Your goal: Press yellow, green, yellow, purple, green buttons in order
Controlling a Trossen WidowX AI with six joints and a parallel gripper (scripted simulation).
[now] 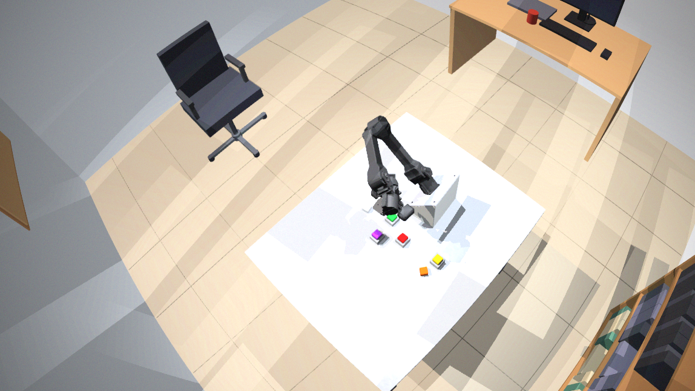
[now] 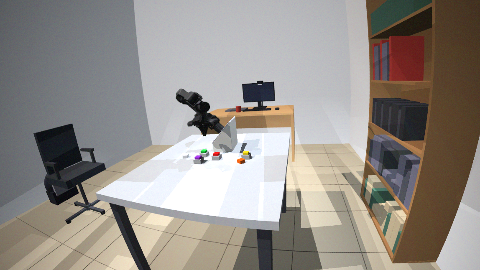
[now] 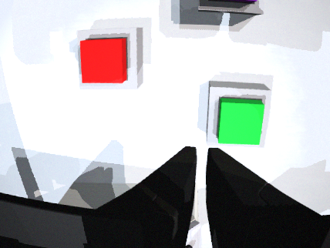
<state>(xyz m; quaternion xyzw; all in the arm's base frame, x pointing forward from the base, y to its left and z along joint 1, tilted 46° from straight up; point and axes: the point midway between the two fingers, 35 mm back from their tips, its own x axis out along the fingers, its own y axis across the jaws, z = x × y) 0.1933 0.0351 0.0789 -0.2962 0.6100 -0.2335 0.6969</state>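
My gripper tip is 110 mm above the green button, 30 mm to the left of it and 20 mm past it. From my gripper tip the other things lie so: red button 110 mm below, 70 mm to the left, 20 mm ahead; purple button 110 mm below, 80 mm ahead, 20 mm to the right; small grey block 150 mm to the right, 130 mm below, 20 mm ahead.
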